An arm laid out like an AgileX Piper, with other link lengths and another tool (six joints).
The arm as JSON. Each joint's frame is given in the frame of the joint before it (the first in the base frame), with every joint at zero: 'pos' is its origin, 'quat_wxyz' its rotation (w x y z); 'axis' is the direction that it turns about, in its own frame. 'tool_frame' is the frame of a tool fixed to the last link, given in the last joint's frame.
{
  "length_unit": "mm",
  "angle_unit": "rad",
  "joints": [
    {
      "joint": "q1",
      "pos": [
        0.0,
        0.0,
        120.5
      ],
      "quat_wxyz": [
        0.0,
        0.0,
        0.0,
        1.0
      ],
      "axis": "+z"
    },
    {
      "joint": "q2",
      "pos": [
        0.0,
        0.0,
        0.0
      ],
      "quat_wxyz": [
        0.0,
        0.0,
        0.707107,
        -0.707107
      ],
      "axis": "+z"
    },
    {
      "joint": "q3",
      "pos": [
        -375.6,
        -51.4,
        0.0
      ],
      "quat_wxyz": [
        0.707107,
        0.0,
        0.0,
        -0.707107
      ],
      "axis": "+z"
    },
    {
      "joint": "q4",
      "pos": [
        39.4,
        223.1,
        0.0
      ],
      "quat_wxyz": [
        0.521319,
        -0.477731,
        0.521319,
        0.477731
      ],
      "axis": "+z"
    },
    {
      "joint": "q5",
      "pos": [
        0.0,
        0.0,
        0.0
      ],
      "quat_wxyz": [
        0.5,
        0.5,
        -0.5,
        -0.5
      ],
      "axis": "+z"
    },
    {
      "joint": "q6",
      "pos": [
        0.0,
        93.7,
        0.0
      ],
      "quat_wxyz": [
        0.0,
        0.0,
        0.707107,
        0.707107
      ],
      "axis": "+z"
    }
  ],
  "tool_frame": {
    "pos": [
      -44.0,
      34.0,
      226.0
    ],
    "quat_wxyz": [
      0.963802,
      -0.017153,
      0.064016,
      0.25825
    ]
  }
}
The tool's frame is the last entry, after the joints.
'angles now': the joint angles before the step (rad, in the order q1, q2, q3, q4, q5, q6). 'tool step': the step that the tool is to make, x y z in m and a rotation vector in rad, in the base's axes. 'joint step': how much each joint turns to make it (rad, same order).
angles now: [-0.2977 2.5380 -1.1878 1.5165 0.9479 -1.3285]
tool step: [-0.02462 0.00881 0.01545 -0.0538 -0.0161 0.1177]
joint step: [0.0000 -0.0612 0.0000 -0.1483 -0.0011 0.0374]
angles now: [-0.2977 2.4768 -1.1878 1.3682 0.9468 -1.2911]
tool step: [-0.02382 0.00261 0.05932 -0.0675 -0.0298 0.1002]
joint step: [0.0000 -0.1697 0.0000 -0.1968 0.0300 0.1433]
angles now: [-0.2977 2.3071 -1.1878 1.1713 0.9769 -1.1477]
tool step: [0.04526 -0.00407 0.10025 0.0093 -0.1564 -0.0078]
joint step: [0.0021 -0.1123 -0.1829 -0.0317 0.0930 0.1419]
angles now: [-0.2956 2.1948 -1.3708 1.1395 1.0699 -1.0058]
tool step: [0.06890 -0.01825 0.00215 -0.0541 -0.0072 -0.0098]
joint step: [0.0218 0.1377 -0.4061 -0.1455 0.0717 0.2707]
